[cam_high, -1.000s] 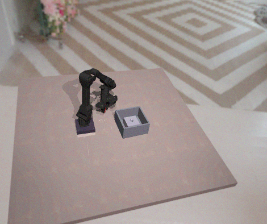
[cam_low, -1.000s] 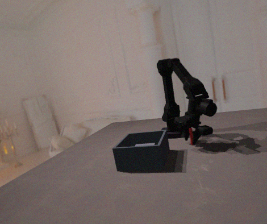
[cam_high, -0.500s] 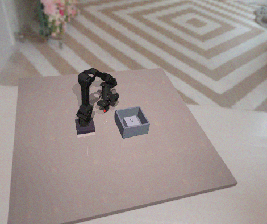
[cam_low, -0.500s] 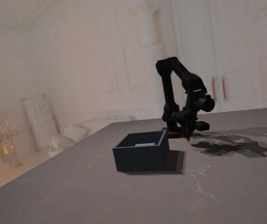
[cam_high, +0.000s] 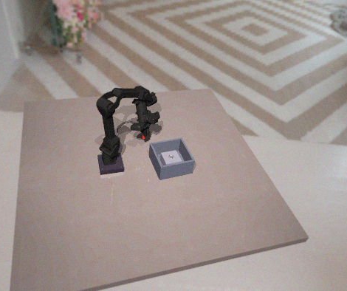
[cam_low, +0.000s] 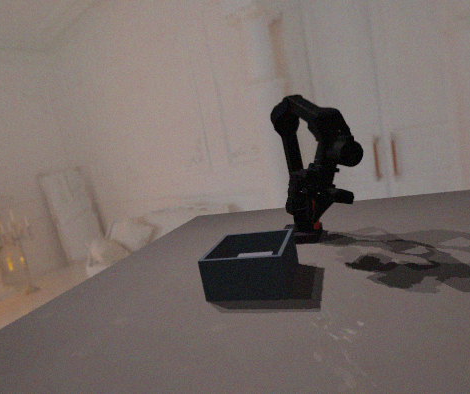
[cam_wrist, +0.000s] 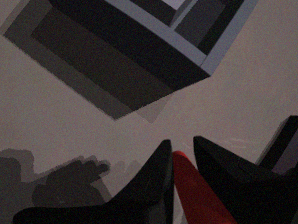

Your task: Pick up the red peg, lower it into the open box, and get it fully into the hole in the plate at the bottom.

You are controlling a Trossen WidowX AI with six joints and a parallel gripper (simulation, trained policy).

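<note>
Right now the pale plate is 100 mm ahead of my gripper tip, 140 mm to the right of it and 60 mm below it. From my gripper tip the other things lie so: grey-blue box: 100 mm ahead, 140 mm to the right, 80 mm below; red peg: 10 mm behind, 10 mm to the left, 20 mm above.
</note>
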